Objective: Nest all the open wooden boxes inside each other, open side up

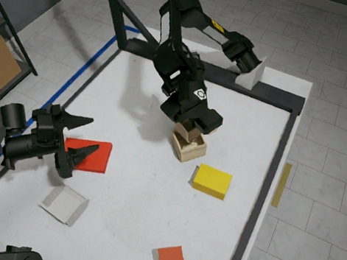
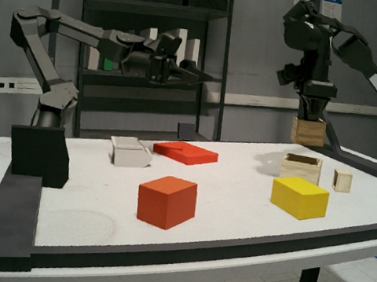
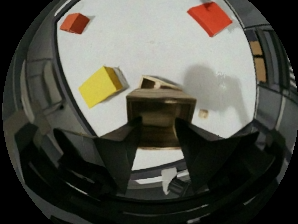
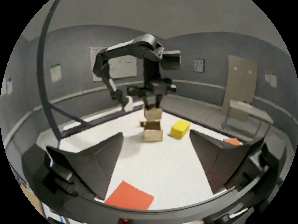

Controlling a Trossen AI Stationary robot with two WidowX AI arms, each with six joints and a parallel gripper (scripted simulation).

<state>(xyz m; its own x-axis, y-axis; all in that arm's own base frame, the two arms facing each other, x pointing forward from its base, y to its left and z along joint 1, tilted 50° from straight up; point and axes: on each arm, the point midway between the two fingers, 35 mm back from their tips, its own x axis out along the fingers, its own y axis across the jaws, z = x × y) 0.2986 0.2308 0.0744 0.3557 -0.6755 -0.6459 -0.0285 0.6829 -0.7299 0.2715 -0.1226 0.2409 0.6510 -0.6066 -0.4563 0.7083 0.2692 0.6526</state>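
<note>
Now: left hand 50 mm above the medium wooden box. Round my left hand: biggest wooden box (150 mm below); small wooden box (150 mm below, 110 mm to the left, 10 mm ahead); tiny wooden box (170 mm below, 130 mm behind, 90 mm to the left).
</note>
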